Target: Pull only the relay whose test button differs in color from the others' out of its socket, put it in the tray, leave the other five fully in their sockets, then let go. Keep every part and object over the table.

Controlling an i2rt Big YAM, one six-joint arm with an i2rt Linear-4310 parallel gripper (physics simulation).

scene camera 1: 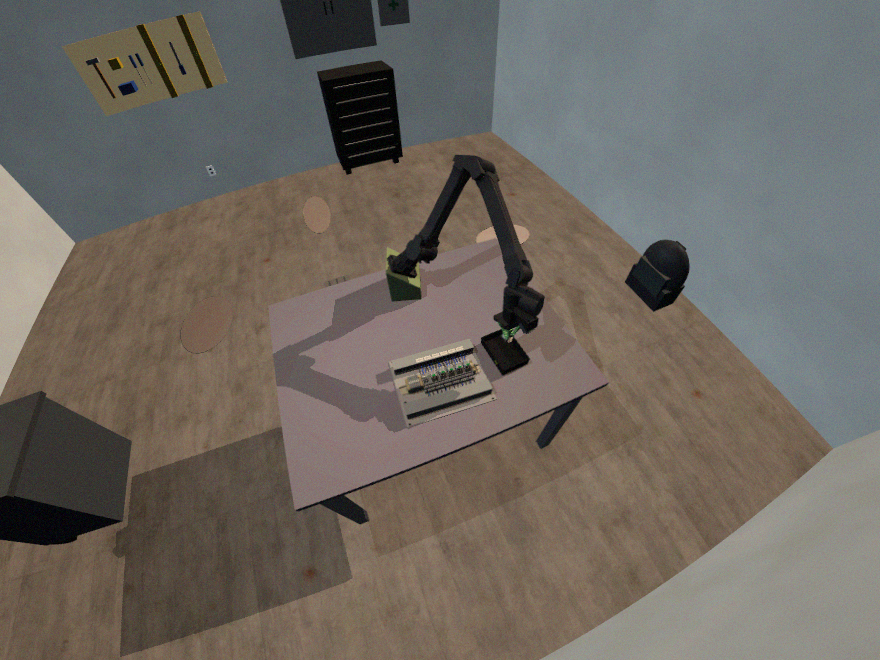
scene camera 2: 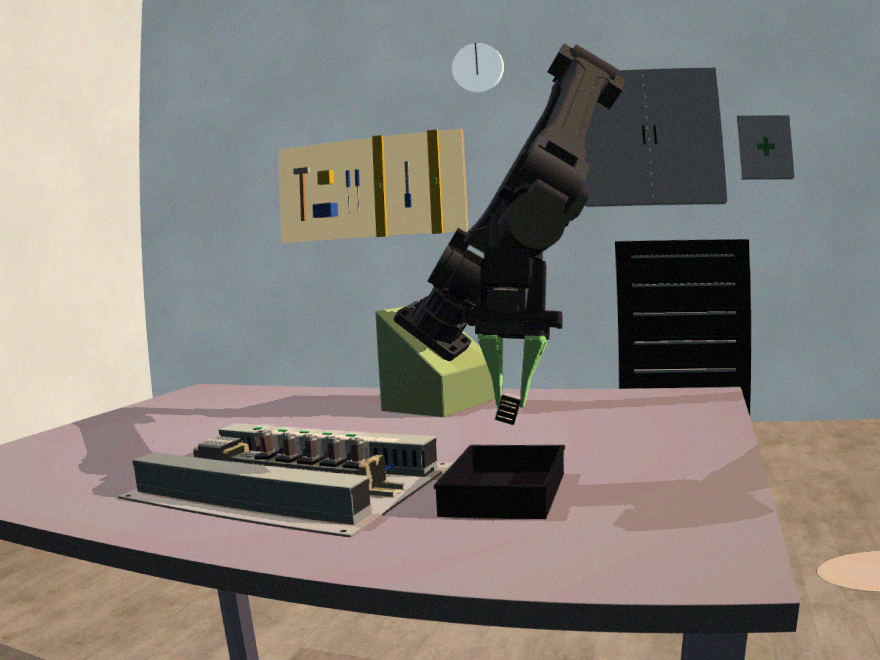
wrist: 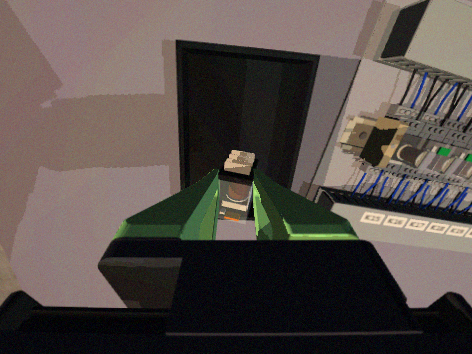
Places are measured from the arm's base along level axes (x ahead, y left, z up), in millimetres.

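Pixels of known places: gripper, fingertip midpoint: (scene camera 1: 509,337) (scene camera 2: 510,407) (wrist: 236,177); arm's base, origin of the base link: (scene camera 1: 401,267) (scene camera 2: 430,333).
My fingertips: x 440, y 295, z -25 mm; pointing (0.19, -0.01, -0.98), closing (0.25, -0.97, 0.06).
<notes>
For each thing: its middle in the pictures, then the offset to it from my fingertips. "*": a spot on its surface instead. Level surfaces: height alone.
- relay, body centre: (wrist: 237,185) (scene camera 2: 509,409) dy -3, dx -8, dz -4 mm
- black tray, body centre: (wrist: 239,143) (scene camera 2: 505,479) (scene camera 1: 504,350) dy -8, dx +1, dz -80 mm
- panel, surface spot: (scene camera 2: 383,501) * dy -121, dx +69, dz -94 mm
- green button, body centre: (wrist: 443,151) dy -167, dx +49, dz -28 mm
- tan end bracket, body centre: (scene camera 2: 372,472) (wrist: 381,142) dy -148, dx +40, dz -72 mm
- table, its level: dz -97 mm
My gripper (scene camera 1: 510,333) (scene camera 2: 510,403) (wrist: 236,177) is shut on a relay with an orange test button. The relay (scene camera 2: 507,409) (wrist: 236,194) hangs tilted between the green fingertips, clear above the table. The black tray (scene camera 1: 505,360) (scene camera 2: 491,501) (wrist: 247,52) stands below it; in the wrist view the relay overlaps the tray's near part. Five relays with green buttons stand in the row on the panel (scene camera 1: 449,404) (scene camera 2: 383,501), to the left of the tray in scene camera 2. At the wrist view's right edge a green button (wrist: 443,151) shows in that row.
The panel has long grey wire ducts (scene camera 2: 250,488) in front of and behind the relay row, and a tan end bracket (scene camera 2: 372,471) (wrist: 384,142) at the row's tray end. The arm's green base block (scene camera 1: 405,287) (scene camera 2: 412,390) stands at the back of the table (scene camera 1: 341,454) (scene camera 2: 625,568).
</notes>
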